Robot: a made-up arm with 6 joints.
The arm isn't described. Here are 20 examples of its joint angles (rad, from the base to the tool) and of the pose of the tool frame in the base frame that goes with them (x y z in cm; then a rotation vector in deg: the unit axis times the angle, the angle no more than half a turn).
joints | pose
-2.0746 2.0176 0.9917 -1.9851 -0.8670 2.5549 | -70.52 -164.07 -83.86 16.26 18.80 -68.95
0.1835 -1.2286 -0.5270 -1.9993 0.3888 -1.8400 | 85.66 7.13 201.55 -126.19 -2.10 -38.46
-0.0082 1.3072 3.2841 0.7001 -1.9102 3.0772 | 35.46 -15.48 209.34 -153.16 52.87 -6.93
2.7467 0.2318 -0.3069 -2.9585 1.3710 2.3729 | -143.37 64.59 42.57 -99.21 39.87 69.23
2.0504 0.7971 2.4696 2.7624 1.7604 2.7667 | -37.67 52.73 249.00 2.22 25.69 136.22
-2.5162 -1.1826 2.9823 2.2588 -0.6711 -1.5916 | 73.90 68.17 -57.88 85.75 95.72 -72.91
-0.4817 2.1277 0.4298 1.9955 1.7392 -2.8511 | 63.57 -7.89 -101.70 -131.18 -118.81 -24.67
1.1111 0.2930 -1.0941 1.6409 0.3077 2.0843 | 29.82 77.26 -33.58 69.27 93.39 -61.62
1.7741 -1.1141 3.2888 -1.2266 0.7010 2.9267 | 28.01 -60.70 -63.42 144.21 21.69 -70.00
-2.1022 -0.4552 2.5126 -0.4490 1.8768 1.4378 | 63.29 128.08 113.97 24.15 113.63 -28.13
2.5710 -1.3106 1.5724 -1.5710 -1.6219 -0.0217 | 134.66 -116.09 108.33 -39.80 79.00 -104.18
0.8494 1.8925 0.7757 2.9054 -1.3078 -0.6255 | 122.34 130.54 -69.50 -129.23 -46.17 4.20
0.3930 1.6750 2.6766 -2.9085 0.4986 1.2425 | 160.61 63.59 199.86 101.40 -8.18 36.69
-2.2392 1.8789 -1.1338 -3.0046 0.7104 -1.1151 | 46.64 62.65 32.63 65.10 -0.99 67.51
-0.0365 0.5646 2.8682 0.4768 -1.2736 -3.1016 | -37.22 -9.62 237.55 -149.15 45.26 -84.04
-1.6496 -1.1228 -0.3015 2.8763 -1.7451 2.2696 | -9.17 -34.11 219.99 -72.31 -111.55 12.46
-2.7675 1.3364 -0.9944 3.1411 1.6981 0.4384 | 20.12 7.89 -9.41 -13.71 -53.44 8.59
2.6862 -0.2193 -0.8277 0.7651 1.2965 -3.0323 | -140.58 50.29 67.57 13.19 -140.03 -51.38
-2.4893 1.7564 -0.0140 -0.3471 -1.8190 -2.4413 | -31.89 -34.73 -74.46 -31.57 -28.79 7.50
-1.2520 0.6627 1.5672 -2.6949 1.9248 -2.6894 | 37.63 -146.33 216.04 15.76 72.59 -75.30
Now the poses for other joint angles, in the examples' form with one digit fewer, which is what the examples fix.
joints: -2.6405 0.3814 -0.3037 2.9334 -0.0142 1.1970
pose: -160.7 -87.9 29.4 -58.0 124.8 82.4
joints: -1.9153 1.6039 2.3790 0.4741 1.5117 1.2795
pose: -44.5 -157.8 190.8 133.3 15.0 65.3
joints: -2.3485 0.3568 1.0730 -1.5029 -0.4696 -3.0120
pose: -105.1 -122.8 242.4 -108.6 94.6 -88.7
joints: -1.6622 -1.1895 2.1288 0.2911 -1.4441 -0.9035
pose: 9.3 179.4 77.1 -44.9 -106.2 -25.0
